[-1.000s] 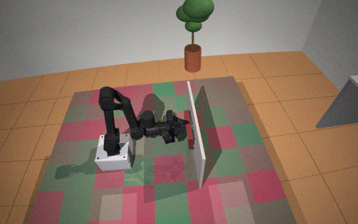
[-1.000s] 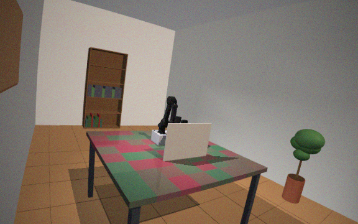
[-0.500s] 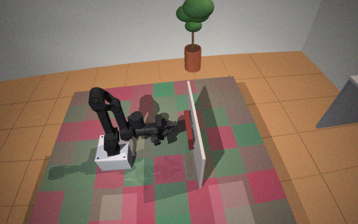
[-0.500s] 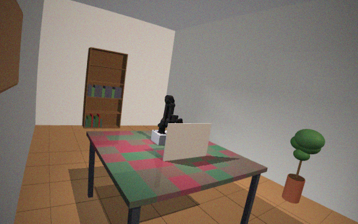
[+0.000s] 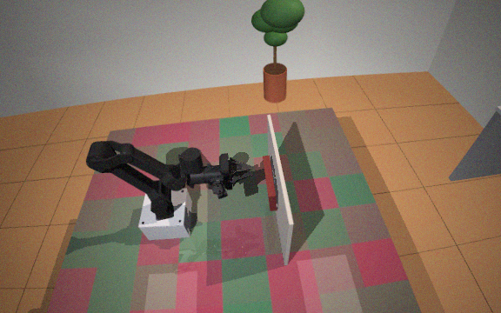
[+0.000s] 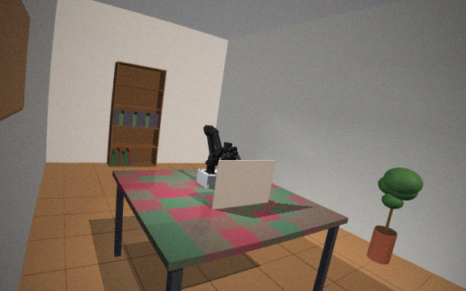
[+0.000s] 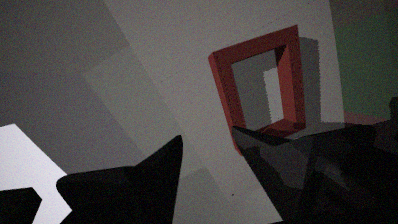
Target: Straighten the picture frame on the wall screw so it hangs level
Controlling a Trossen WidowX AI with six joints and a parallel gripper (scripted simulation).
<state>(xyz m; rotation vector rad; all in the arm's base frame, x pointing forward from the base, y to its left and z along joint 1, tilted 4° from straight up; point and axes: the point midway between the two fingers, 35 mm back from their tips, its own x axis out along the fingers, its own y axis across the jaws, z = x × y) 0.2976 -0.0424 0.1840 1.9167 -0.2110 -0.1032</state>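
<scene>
Now: gripper tip 7 cm short of the picture frame and 10 cm above it. Also, from my gripper tip: wall panel: 8 cm ahead, 1 cm to the right, 11 cm below.
</scene>
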